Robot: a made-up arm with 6 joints. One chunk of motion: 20 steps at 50 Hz.
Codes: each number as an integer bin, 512 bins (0 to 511) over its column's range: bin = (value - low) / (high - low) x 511, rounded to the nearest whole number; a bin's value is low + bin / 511 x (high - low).
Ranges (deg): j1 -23..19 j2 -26..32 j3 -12..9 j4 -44..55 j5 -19..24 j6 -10..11
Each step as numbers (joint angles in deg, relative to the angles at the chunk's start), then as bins.
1 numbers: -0.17 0.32 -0.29 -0.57 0.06 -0.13
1 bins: 278 232 285 224 227 240
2 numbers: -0.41 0.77 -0.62 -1.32 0.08 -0.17
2 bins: 275 236 277 220 227 239
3 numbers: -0.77 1.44 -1.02 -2.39 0.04 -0.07
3 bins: 270 242 267 215 226 242
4 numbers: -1.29 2.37 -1.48 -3.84 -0.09 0.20
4 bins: 264 250 256 207 225 248
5 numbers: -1.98 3.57 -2.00 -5.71 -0.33 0.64
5 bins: 256 261 243 198 222 259
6 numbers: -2.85 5.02 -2.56 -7.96 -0.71 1.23
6 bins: 245 273 230 186 217 273
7 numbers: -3.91 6.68 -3.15 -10.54 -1.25 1.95
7 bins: 232 288 215 173 211 291
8 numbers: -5.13 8.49 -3.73 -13.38 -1.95 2.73
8 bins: 217 304 201 158 203 310
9 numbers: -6.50 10.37 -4.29 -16.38 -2.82 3.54
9 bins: 201 320 188 143 192 329
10 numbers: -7.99 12.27 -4.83 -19.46 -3.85 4.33
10 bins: 183 337 174 127 180 349
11 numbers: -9.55 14.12 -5.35 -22.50 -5.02 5.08
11 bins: 164 353 162 111 166 367
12 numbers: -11.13 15.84 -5.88 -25.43 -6.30 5.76
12 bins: 144 369 149 96 151 383
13 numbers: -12.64 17.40 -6.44 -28.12 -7.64 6.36
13 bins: 126 382 135 82 135 398
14 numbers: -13.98 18.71 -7.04 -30.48 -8.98 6.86
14 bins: 110 394 121 70 119 410
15 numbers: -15.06 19.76 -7.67 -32.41 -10.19 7.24
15 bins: 97 403 105 60 105 420
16 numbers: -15.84 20.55 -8.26 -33.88 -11.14 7.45
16 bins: 87 410 91 52 93 425
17 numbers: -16.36 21.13 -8.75 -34.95 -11.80 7.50
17 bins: 81 415 79 47 86 426
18 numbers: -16.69 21.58 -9.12 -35.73 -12.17 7.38
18 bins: 77 419 70 43 81 423
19 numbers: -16.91 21.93 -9.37 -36.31 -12.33 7.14
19 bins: 74 422 64 40 79 417
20 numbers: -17.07 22.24 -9.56 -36.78 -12.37 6.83
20 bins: 72 425 59 37 79 410
